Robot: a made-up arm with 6 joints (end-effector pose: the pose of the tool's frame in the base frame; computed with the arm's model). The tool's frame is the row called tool.
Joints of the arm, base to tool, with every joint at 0 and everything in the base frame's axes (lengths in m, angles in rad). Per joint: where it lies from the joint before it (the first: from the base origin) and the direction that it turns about. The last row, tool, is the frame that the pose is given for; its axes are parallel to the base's.
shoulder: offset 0 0 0.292 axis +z
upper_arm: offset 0 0 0 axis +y
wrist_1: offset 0 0 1.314 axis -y
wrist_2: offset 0 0 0 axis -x
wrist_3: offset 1.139 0 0 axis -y
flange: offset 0 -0.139 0 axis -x
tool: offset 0 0 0
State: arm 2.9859 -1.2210 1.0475 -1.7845 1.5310 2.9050
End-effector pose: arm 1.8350 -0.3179 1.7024 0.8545 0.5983 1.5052
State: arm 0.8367 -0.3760 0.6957 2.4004 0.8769 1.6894
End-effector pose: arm -0.0894 0.0540 2.5592 1.6445 1.0951 1.2340
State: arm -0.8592 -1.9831 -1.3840 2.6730 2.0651 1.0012
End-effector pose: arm -0.1011 0.3072 0.4596 2.4333 0.5650 -1.6314
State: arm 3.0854 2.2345 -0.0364 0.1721 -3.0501 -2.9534
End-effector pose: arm -0.3112 0.1547 -1.4039 -0.0879 -2.1794 -0.0413
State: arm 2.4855 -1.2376 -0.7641 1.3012 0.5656 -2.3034
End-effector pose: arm 0.2517 -0.1470 1.3604 -0.7522 -0.9569 -2.7134
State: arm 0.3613 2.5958 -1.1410 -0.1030 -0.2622 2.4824
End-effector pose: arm -0.1878 -0.2188 -0.1806 -0.8590 -1.0837 -2.1423
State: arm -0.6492 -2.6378 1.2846 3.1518 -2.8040 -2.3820
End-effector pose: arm -1.0665 0.9839 -1.6594 -0.8564 -0.1702 -0.7715
